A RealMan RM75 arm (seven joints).
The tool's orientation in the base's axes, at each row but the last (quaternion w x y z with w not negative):
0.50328, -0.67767, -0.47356, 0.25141
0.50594, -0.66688, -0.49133, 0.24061
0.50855, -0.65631, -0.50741, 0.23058
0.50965, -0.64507, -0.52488, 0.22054
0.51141, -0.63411, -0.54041, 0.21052
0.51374, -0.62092, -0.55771, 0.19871
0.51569, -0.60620, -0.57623, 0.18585
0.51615, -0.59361, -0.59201, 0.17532
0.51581, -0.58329, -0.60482, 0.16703
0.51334, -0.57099, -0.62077, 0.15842
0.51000, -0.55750, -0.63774, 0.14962
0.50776, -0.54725, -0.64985, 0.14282
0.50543, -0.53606, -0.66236, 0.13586
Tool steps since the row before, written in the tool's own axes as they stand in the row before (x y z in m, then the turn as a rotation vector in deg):
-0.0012, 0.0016, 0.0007, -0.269, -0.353, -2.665
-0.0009, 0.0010, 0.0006, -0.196, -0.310, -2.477
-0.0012, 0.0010, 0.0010, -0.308, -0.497, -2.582
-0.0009, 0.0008, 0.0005, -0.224, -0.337, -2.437
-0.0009, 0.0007, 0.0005, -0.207, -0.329, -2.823
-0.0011, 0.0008, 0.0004, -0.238, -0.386, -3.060
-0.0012, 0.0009, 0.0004, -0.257, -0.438, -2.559
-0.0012, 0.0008, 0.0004, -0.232, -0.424, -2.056
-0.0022, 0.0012, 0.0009, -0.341, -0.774, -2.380
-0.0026, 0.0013, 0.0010, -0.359, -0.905, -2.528
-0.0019, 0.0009, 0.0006, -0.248, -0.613, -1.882
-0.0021, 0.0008, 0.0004, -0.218, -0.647, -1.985
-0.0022, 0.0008, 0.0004, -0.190, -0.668, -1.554
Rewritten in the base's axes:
-0.0005, -0.0008, -0.0019, 1.927, -1.408, 1.266
-0.0004, -0.0006, -0.0013, 1.820, -1.260, 1.170
-0.0008, -0.0006, -0.0015, 1.783, -1.413, 1.354
-0.0004, -0.0005, -0.0011, 1.766, -1.264, 1.177
-0.0004, -0.0005, -0.0011, 2.092, -1.410, 1.325
-0.0003, -0.0007, -0.0012, 2.249, -1.545, 1.457
-0.0002, -0.0007, -0.0014, 1.807, -1.366, 1.294
-0.0002, -0.0007, -0.0013, 1.408, -1.137, 1.088
-0.0006, -0.0013, -0.0023, 1.464, -1.455, 1.457
-0.0006, -0.0015, -0.0026, 1.510, -1.567, 1.613
-0.0003, -0.0011, -0.0019, 1.161, -1.130, 1.164
-0.0001, -0.0014, -0.0018, 1.229, -1.154, 1.250
-0.0001, -0.0014, -0.0019, 0.868, -0.983, 1.085

